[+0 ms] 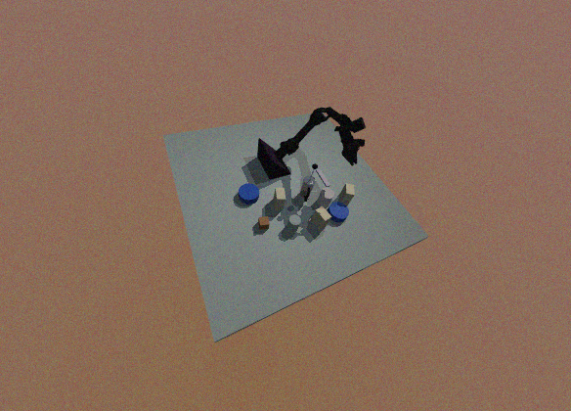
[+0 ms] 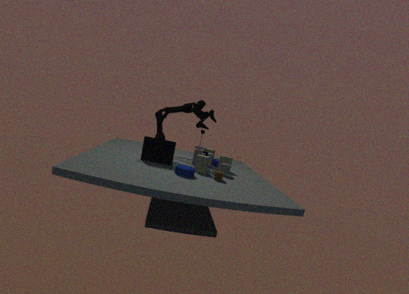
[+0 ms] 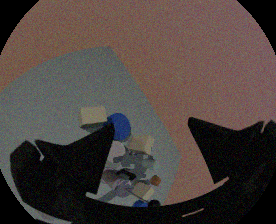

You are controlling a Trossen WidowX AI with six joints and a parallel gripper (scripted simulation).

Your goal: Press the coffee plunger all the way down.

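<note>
Now: gripper tip 50 mm past the coffee press, 200 mm to the left of it and 180 mm above it. Also, from my gripper tip: orange cube 80 mm ahead, 500 mm to the right, 280 mm below.
</note>
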